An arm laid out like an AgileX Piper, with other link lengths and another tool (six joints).
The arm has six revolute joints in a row. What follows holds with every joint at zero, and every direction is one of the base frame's.
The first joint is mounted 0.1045 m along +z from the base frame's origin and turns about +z.
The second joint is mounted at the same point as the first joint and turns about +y.
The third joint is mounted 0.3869 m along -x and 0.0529 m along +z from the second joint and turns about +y.
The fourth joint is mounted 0.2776 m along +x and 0.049 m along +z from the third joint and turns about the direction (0.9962, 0, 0.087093).
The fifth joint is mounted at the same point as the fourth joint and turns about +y.
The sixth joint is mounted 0.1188 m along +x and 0.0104 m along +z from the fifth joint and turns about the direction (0.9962, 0, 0.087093).
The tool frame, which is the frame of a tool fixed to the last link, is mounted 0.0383 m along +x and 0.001 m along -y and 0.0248 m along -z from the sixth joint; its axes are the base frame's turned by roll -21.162, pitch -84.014 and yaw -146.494 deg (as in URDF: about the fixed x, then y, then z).
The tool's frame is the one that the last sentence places.
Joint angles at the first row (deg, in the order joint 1, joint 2, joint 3, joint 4, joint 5, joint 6):
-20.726 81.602 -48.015 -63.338 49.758 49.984
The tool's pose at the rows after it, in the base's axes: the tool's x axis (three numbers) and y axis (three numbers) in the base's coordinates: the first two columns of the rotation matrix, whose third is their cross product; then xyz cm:
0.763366, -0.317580, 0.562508, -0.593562, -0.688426, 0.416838, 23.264, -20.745, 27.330
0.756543, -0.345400, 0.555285, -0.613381, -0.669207, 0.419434, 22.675, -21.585, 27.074
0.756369, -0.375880, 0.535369, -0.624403, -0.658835, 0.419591, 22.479, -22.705, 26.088
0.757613, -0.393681, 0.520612, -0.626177, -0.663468, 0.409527, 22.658, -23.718, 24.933
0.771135, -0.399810, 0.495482, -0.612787, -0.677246, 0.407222, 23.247, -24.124, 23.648
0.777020, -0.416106, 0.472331, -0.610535, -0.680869, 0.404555, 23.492, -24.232, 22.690
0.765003, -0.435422, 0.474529, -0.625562, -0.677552, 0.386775, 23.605, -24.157, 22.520
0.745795, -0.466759, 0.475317, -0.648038, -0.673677, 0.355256, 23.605, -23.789, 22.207
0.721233, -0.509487, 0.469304, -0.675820, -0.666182, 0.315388, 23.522, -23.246, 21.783
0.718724, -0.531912, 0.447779, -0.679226, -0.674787, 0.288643, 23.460, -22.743, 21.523
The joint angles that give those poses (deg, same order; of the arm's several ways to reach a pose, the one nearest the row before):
-21.556 81.602 -48.016 -63.337 49.807 49.983
-23.513 82.100 -48.013 -63.339 49.806 49.985
-25.885 83.896 -48.015 -63.338 48.827 49.985
-27.970 85.845 -48.015 -63.395 46.700 49.983
-28.427 88.050 -48.015 -63.395 45.528 49.985
-28.547 89.594 -48.015 -62.762 45.481 49.984
-28.665 89.837 -48.343 -61.453 45.413 50.035
-28.714 89.853 -48.399 -59.106 45.240 50.035
-28.784 89.853 -48.401 -55.787 45.241 49.745
-28.839 89.781 -48.550 -52.337 45.241 47.364

